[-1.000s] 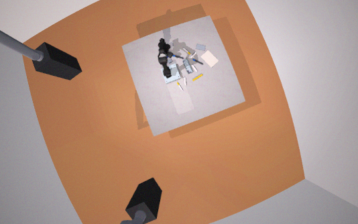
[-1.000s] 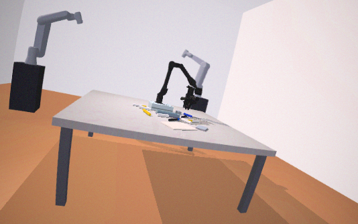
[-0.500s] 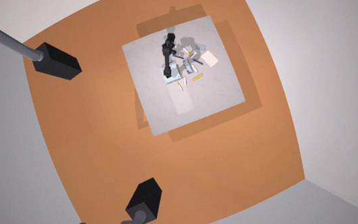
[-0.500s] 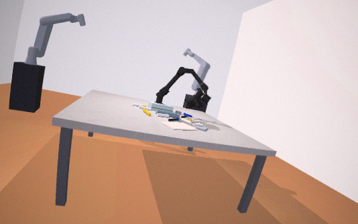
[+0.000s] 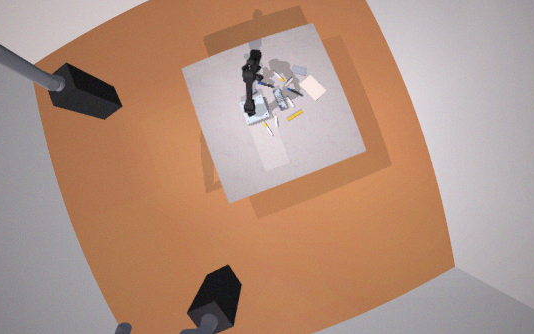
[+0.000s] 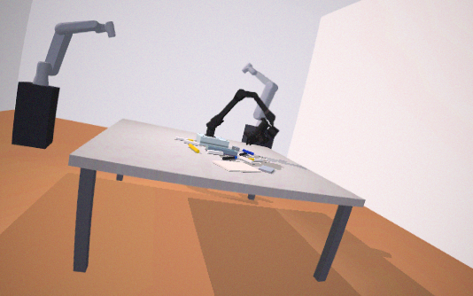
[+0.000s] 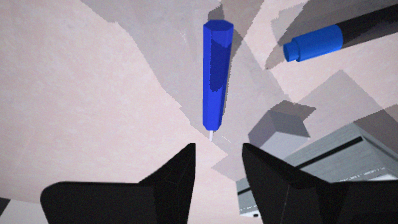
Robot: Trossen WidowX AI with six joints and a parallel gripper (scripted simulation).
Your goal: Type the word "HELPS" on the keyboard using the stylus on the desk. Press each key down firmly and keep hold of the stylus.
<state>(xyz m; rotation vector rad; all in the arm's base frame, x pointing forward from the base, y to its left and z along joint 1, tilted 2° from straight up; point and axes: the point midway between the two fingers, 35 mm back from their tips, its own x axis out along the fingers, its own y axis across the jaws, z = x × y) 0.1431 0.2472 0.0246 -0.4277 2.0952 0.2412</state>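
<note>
Right now my gripper tip is 20 mm past the blue stylus, 10 mm to the left of it and 50 mm above it. The rest, counted from my gripper tip: grey-blue block 440 mm ahead, 100 mm to the right, 50 mm below; then cream notepad 460 mm ahead, 290 mm to the right, 50 mm below.
</note>
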